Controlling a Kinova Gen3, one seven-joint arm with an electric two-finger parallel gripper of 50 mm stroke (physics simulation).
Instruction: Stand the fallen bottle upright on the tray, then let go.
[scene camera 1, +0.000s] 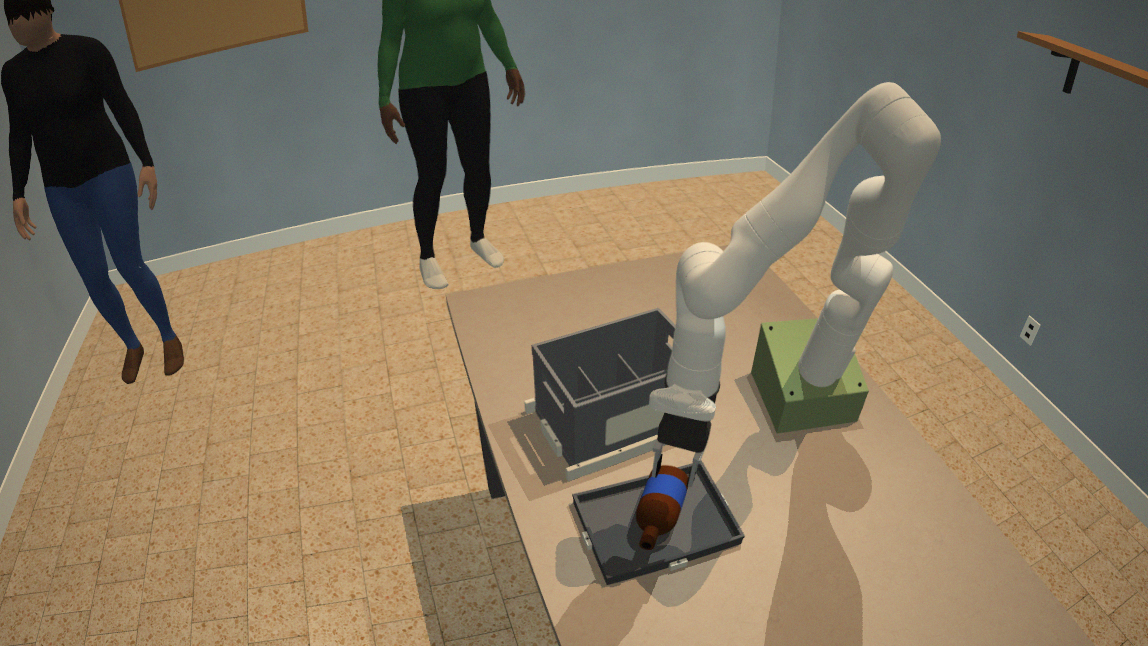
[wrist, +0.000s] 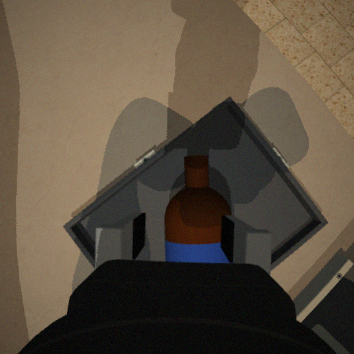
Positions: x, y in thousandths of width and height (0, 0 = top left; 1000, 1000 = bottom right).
Labels:
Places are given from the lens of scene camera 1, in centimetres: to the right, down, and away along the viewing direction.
my gripper (scene camera 1: 587, 739): 16, 24, 102
brown bottle (scene camera 1: 575, 783): 14, 30, 107

